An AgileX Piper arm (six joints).
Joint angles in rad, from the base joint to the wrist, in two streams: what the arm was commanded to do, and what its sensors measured. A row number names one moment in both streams.
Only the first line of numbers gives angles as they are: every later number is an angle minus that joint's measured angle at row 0.
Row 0, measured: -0.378 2.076 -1.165 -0.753 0.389 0.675
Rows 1 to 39, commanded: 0.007 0.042 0.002 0.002 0.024 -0.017; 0.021 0.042 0.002 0.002 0.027 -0.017; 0.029 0.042 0.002 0.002 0.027 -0.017; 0.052 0.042 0.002 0.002 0.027 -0.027; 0.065 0.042 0.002 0.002 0.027 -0.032; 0.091 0.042 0.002 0.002 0.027 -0.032; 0.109 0.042 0.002 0.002 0.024 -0.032; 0.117 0.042 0.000 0.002 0.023 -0.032; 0.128 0.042 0.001 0.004 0.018 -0.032; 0.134 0.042 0.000 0.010 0.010 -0.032; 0.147 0.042 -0.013 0.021 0.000 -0.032; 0.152 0.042 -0.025 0.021 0.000 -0.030; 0.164 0.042 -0.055 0.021 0.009 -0.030; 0.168 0.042 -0.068 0.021 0.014 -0.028; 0.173 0.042 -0.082 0.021 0.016 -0.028; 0.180 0.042 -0.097 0.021 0.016 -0.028; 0.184 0.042 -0.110 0.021 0.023 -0.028; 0.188 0.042 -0.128 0.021 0.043 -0.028; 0.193 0.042 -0.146 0.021 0.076 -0.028; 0.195 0.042 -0.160 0.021 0.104 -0.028; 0.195 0.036 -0.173 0.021 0.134 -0.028; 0.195 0.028 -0.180 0.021 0.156 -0.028; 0.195 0.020 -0.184 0.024 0.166 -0.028; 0.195 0.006 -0.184 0.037 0.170 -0.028; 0.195 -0.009 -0.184 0.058 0.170 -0.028; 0.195 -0.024 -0.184 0.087 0.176 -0.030; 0.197 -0.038 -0.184 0.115 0.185 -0.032; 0.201 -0.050 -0.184 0.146 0.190 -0.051; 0.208 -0.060 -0.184 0.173 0.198 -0.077; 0.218 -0.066 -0.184 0.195 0.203 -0.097; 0.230 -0.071 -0.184 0.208 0.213 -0.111; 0.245 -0.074 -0.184 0.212 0.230 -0.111; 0.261 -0.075 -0.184 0.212 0.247 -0.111; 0.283 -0.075 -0.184 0.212 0.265 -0.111; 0.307 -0.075 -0.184 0.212 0.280 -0.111; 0.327 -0.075 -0.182 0.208 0.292 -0.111; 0.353 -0.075 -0.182 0.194 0.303 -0.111; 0.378 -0.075 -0.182 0.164 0.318 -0.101; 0.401 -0.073 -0.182 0.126 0.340 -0.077
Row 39, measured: 0.318 -0.065 -0.178 0.198 0.280 -0.098
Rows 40 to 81, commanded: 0.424 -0.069 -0.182 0.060 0.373 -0.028; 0.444 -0.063 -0.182 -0.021 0.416 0.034; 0.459 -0.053 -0.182 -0.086 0.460 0.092; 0.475 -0.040 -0.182 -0.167 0.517 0.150; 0.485 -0.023 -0.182 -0.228 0.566 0.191; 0.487 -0.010 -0.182 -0.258 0.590 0.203; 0.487 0.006 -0.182 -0.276 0.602 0.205; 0.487 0.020 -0.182 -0.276 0.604 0.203; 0.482 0.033 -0.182 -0.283 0.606 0.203; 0.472 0.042 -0.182 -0.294 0.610 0.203; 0.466 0.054 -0.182 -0.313 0.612 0.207; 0.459 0.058 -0.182 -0.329 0.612 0.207; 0.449 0.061 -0.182 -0.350 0.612 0.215; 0.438 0.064 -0.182 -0.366 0.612 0.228; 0.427 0.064 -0.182 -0.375 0.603 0.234; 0.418 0.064 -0.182 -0.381 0.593 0.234; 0.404 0.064 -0.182 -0.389 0.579 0.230; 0.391 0.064 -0.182 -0.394 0.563 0.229; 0.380 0.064 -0.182 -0.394 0.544 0.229; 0.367 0.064 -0.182 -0.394 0.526 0.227; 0.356 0.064 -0.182 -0.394 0.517 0.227; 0.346 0.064 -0.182 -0.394 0.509 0.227; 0.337 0.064 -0.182 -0.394 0.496 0.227; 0.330 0.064 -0.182 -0.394 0.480 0.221; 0.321 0.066 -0.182 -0.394 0.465 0.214; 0.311 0.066 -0.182 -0.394 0.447 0.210; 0.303 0.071 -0.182 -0.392 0.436 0.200; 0.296 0.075 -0.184 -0.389 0.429 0.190; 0.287 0.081 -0.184 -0.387 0.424 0.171; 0.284 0.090 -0.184 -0.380 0.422 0.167; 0.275 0.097 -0.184 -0.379 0.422 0.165; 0.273 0.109 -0.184 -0.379 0.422 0.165; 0.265 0.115 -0.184 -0.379 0.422 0.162; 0.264 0.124 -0.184 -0.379 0.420 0.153; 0.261 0.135 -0.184 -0.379 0.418 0.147; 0.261 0.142 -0.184 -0.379 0.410 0.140; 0.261 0.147 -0.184 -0.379 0.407 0.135; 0.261 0.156 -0.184 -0.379 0.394 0.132; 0.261 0.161 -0.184 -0.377 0.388 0.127; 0.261 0.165 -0.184 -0.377 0.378 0.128; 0.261 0.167 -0.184 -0.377 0.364 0.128; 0.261 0.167 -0.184 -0.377 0.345 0.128
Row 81, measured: 0.265 0.160 -0.179 -0.380 0.404 0.139
